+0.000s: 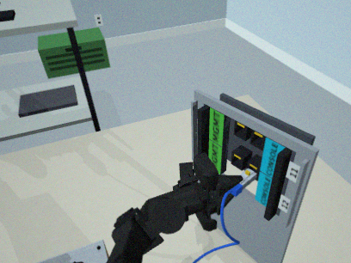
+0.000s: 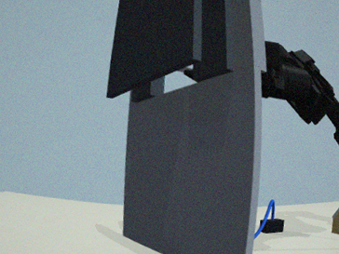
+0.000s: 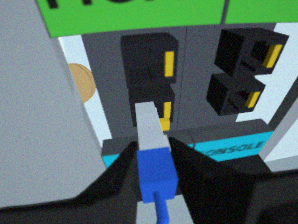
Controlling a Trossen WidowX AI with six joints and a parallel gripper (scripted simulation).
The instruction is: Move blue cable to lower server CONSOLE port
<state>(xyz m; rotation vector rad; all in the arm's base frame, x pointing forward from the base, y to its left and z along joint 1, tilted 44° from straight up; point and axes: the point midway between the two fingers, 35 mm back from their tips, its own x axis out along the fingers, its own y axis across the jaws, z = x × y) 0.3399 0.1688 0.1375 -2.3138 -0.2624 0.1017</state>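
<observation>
Right now my gripper tip is right at the blue plug. From my gripper tip the other things lie so: small black block (20 cm behind, 15 cm to the right, 25 cm below).
</observation>
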